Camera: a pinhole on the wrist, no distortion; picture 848 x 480 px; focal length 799.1 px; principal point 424.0 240.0 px. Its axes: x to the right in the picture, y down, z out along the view. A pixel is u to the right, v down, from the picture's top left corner.
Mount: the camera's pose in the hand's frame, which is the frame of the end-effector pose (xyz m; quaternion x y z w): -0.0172 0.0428 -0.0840 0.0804 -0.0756 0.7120 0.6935
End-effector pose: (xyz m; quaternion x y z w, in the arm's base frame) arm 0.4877 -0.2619 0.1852 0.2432 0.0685 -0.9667 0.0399
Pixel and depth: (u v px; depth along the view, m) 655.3 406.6 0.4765
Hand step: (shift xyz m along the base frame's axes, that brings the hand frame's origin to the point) -0.0821 -0.1268 0.4059
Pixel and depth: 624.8 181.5 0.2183
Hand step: -0.0597 -0.0697 0.1177
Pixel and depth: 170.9 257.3 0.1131
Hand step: 0.0050 0.0147 0.0265
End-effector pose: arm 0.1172 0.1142 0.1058 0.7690 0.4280 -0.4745 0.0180
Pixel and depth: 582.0 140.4 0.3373
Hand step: -0.1569 -0.1179 -0.1754
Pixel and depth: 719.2 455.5 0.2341
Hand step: -0.0815 -0.1694 -0.0581
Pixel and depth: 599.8 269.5 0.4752
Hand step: -0.2665 -0.2211 -0.2118
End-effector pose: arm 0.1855 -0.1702 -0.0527 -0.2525 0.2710 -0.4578 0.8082
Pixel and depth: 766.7 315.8 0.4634
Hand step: 0.3296 0.1807 0.2237
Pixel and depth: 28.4 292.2 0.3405
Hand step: 0.0089 -0.0274 0.2891
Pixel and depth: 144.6 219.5 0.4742
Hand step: 0.0965 -0.0494 0.3936
